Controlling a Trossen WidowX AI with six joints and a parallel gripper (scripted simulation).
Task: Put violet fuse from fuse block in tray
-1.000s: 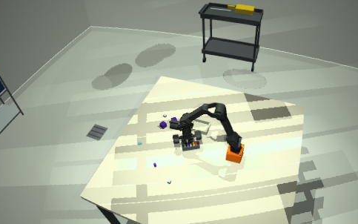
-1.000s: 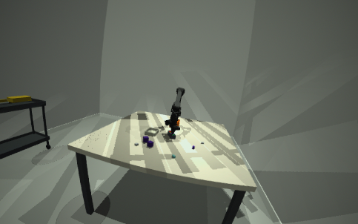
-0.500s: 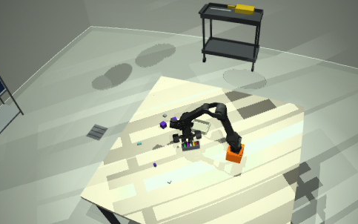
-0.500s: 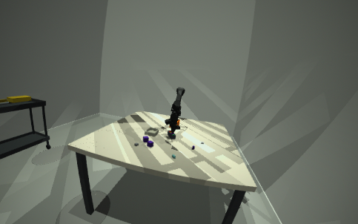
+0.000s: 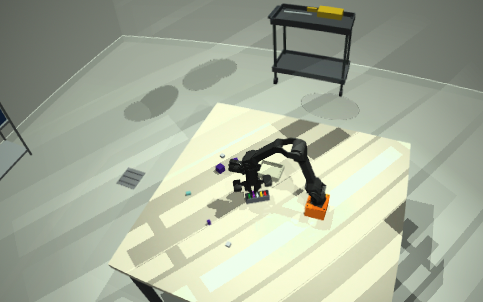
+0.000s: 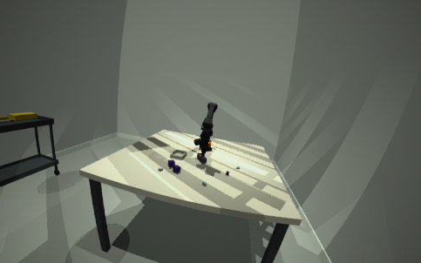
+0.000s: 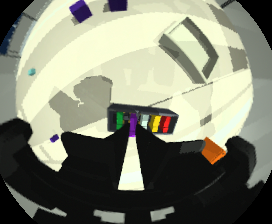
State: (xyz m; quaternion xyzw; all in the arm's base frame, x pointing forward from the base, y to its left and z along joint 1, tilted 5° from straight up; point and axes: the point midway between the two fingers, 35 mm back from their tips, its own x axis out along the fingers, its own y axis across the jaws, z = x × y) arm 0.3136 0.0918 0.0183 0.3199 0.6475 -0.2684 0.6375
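My gripper tip is 200 mm to the left of the shallow white tray, 50 mm above it and 20 mm short of it. Round my gripper tip: teal fuse: 320 mm ahead, 140 mm to the left, 40 mm below; then dark purple fuse: 240 mm to the left, 110 mm ahead, 40 mm below.
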